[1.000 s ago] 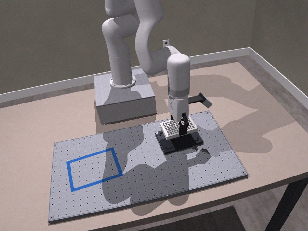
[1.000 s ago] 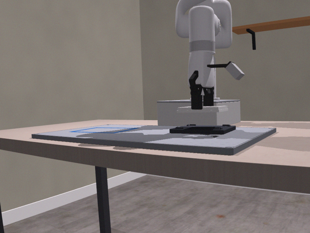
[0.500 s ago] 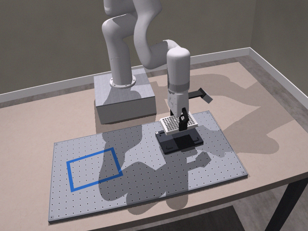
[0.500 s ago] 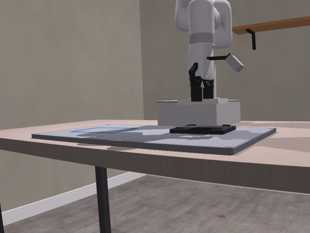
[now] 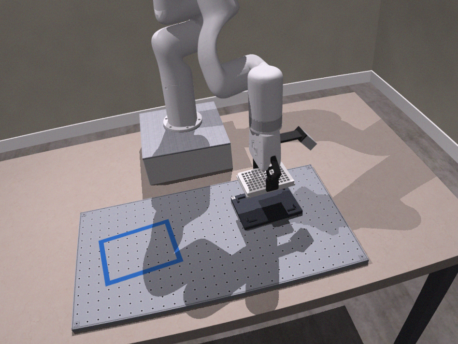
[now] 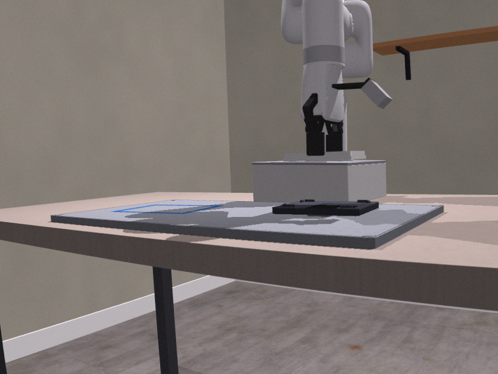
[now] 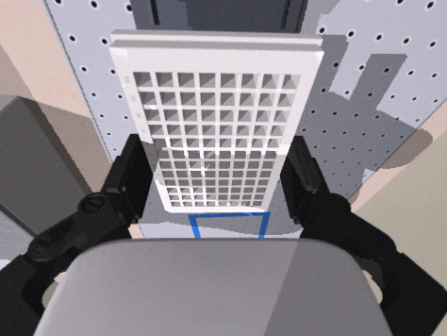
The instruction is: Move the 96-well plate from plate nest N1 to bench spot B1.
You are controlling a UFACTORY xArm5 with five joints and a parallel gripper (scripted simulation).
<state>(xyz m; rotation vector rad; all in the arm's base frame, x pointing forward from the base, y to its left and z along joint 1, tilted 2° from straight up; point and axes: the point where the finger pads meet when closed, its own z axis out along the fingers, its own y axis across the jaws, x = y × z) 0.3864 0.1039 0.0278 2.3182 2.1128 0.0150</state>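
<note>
Right now the black plate nest N1 is 11 cm below my hand. The rest, counted from my hand: white 96-well plate: 1 cm below.
</note>
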